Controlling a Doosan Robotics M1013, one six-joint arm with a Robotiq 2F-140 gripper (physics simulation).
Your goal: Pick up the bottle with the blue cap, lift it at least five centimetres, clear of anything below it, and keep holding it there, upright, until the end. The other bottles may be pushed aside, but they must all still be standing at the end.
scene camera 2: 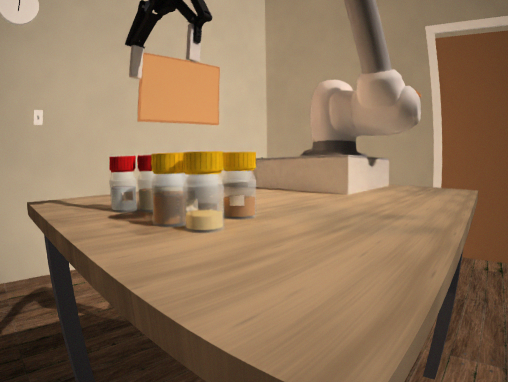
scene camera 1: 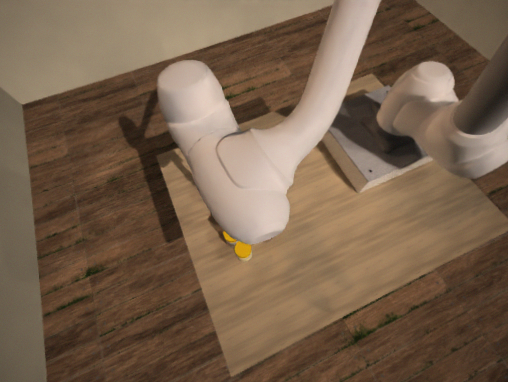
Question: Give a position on a yellow-capped bottle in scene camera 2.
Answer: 239,182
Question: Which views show my gripper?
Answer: Scene camera 2 only.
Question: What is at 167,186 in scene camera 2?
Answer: A yellow-capped bottle.
